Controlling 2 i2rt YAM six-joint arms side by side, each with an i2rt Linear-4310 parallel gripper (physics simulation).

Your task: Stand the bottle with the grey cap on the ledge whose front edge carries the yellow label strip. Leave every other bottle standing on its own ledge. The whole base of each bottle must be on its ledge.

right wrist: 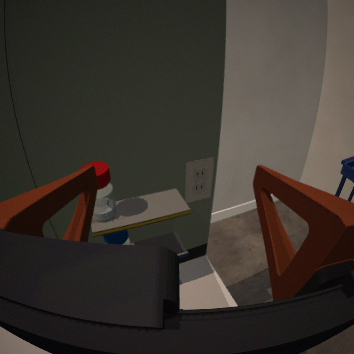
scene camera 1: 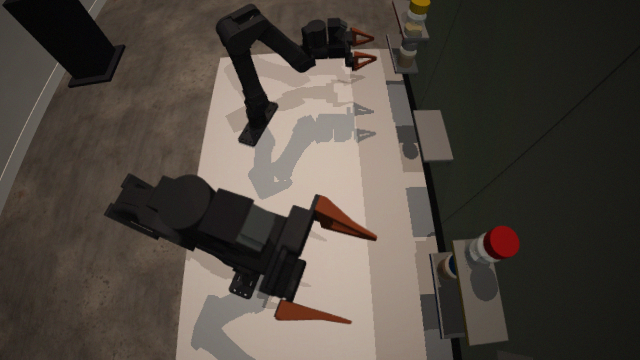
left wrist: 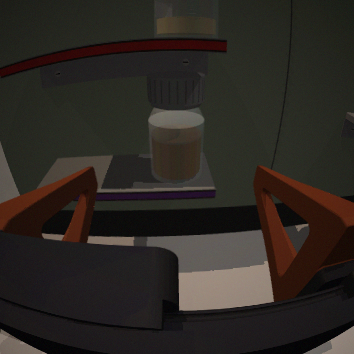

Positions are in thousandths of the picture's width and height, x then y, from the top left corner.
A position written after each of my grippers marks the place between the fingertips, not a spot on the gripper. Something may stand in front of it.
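There is a bare ledge (scene camera 1: 679, 401) here, and a yellow-strip ledge (scene camera 1: 759, 893) too. I can also see a red-capped bottle (scene camera 1: 785, 674), which appears again at (right wrist: 295, 595), although in the left wrist view the bottle is out of frame. As for my own grippers, the right gripper is at (scene camera 1: 570, 776) and, as the right wrist view has it, my right gripper (right wrist: 496, 490) is visible there as well. My left gripper (scene camera 1: 587, 135) can be found again in its own wrist view, where the gripper is at (left wrist: 493, 493).
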